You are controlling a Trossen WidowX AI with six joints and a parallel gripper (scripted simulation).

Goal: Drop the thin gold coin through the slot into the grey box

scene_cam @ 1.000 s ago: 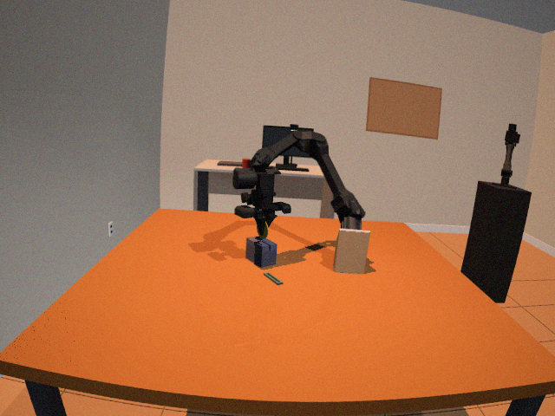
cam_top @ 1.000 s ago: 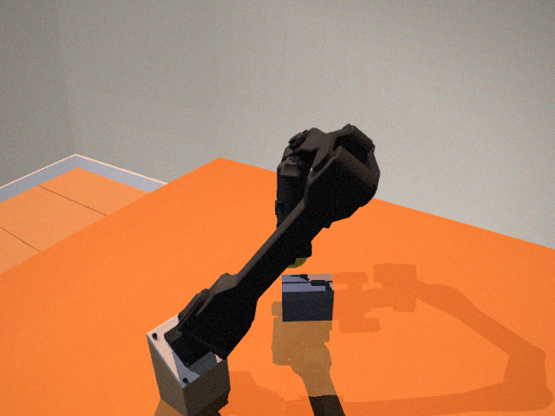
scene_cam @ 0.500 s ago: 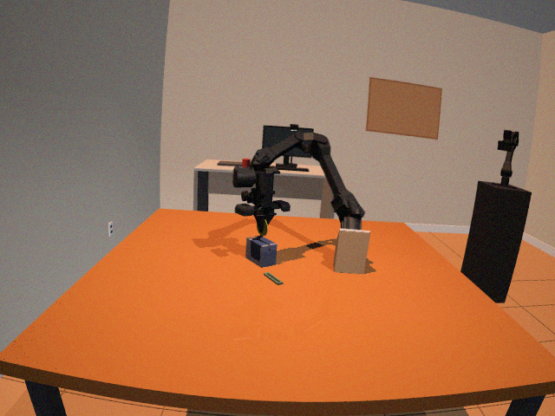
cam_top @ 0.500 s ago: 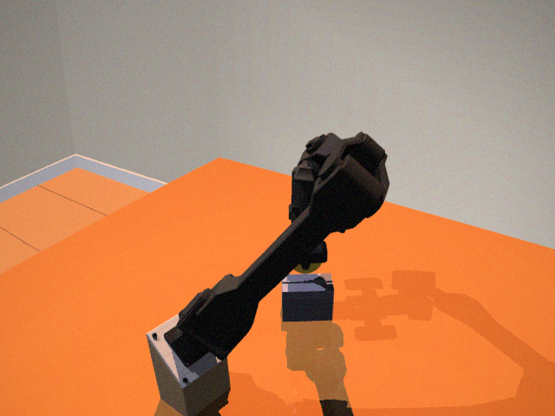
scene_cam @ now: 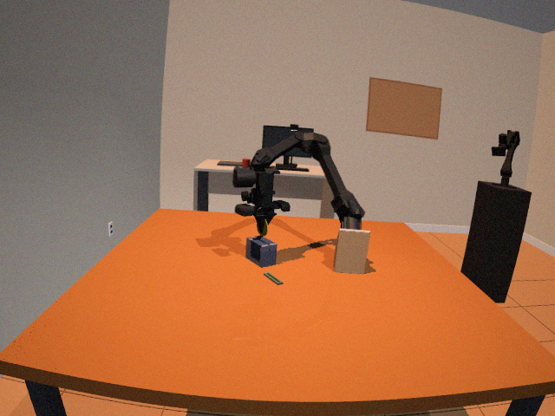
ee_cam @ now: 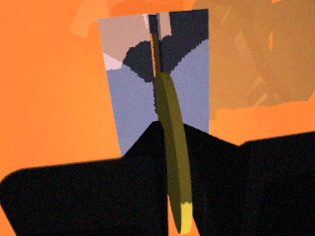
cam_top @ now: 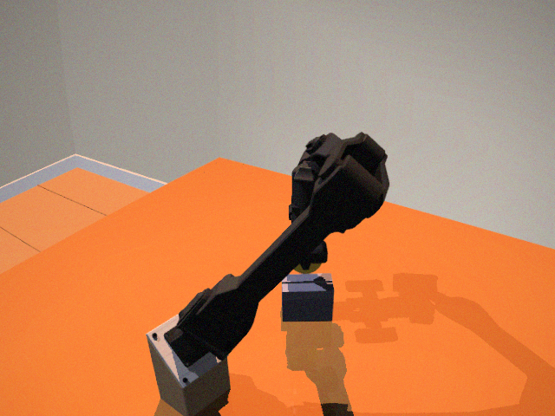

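Now: the gold coin 2 cm above my gripper tip.
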